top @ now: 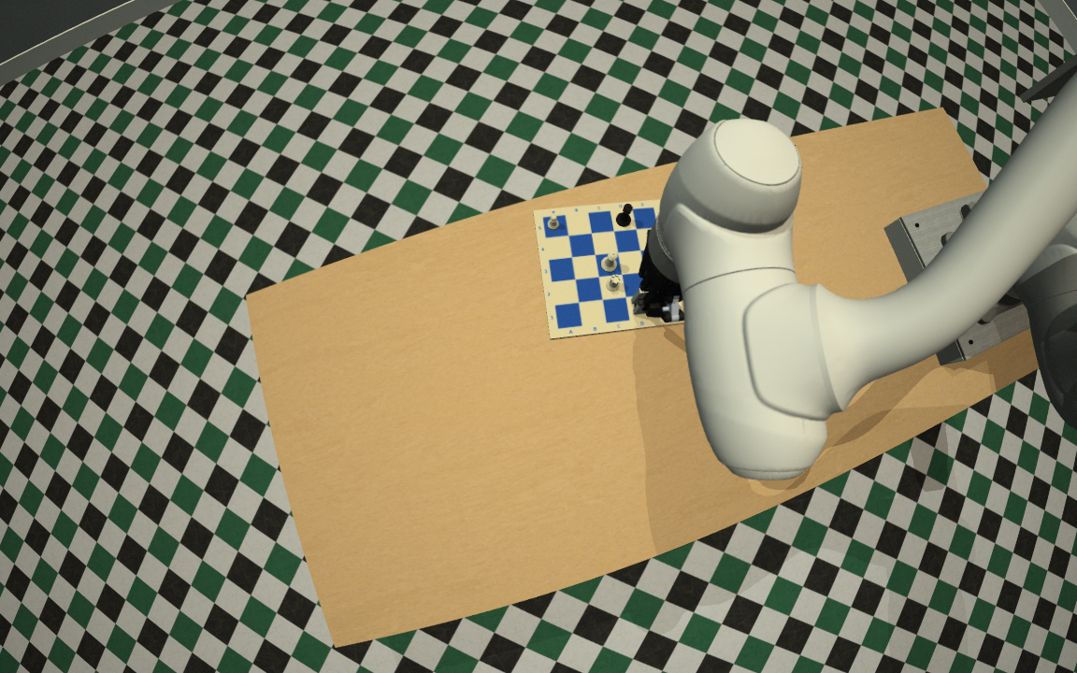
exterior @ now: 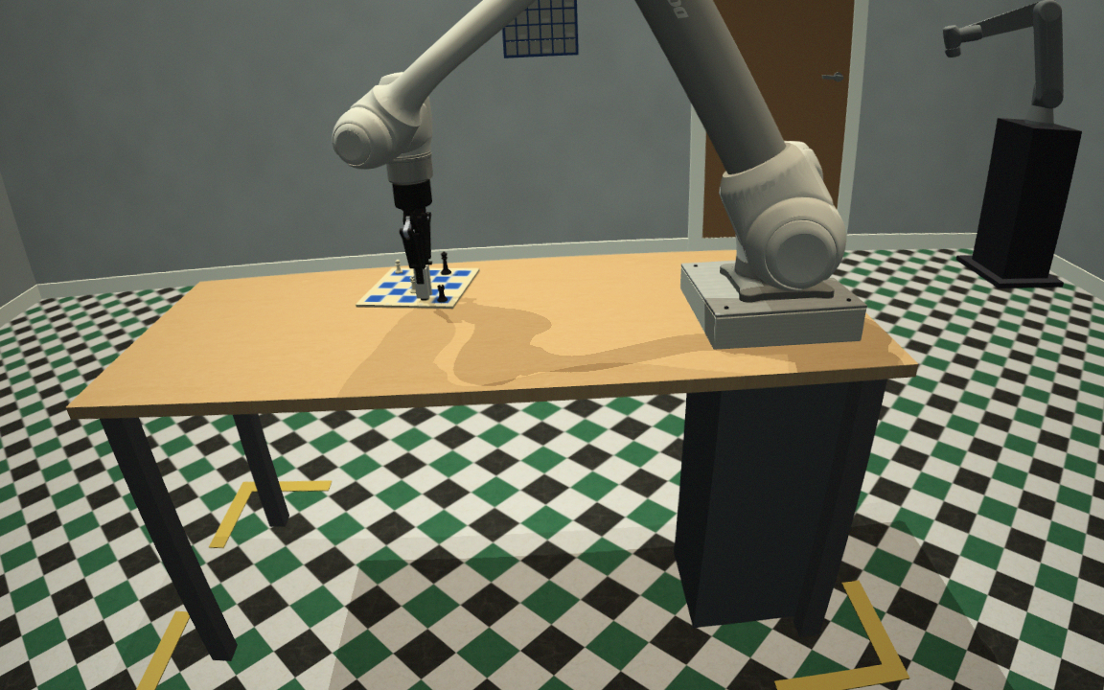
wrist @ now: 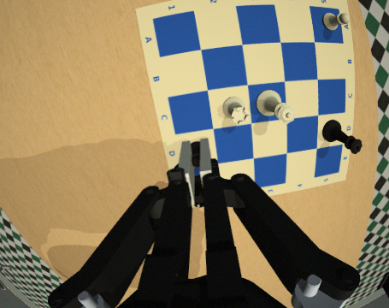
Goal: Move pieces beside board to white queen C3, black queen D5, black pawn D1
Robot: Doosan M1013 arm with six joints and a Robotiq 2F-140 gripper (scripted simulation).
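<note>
Now: hand 3 cm above the black pawn. The rest, counted from my hand: white queen 8 cm to the right, 2 cm ahead, 1 cm below; then cream board 8 cm to the right, 4 cm below, 2 cm ahead; then black queen 15 cm to the right, 3 cm behind, 1 cm below.
</note>
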